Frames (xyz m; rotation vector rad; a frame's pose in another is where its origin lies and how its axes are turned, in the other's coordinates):
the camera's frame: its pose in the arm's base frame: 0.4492 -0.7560 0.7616 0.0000 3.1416 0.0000
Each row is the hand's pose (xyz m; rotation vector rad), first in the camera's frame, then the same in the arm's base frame.
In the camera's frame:
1: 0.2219 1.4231 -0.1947 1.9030 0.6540 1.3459
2: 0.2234 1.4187 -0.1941 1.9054 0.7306 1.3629
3: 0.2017 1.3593 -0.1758 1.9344 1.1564 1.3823
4: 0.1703 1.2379 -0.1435 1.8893 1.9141 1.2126
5: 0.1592 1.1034 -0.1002 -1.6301 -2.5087 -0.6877
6: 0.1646 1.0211 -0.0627 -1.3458 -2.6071 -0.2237
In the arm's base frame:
1: 0.2273 0.6671 0.9563 -1.4144 -0.9587 1.9999
2: 0.2258 0.6627 0.9557 -1.4018 -0.9037 1.9598
3: 0.2475 0.6033 0.9374 -1.2678 -0.6163 1.7742
4: 0.2789 0.4819 0.9051 -0.9310 -0.2174 1.4506
5: 0.2900 0.3474 0.8618 -0.4773 0.0765 1.1314
6: 0.2846 0.2651 0.8243 -0.1576 0.2070 0.9479

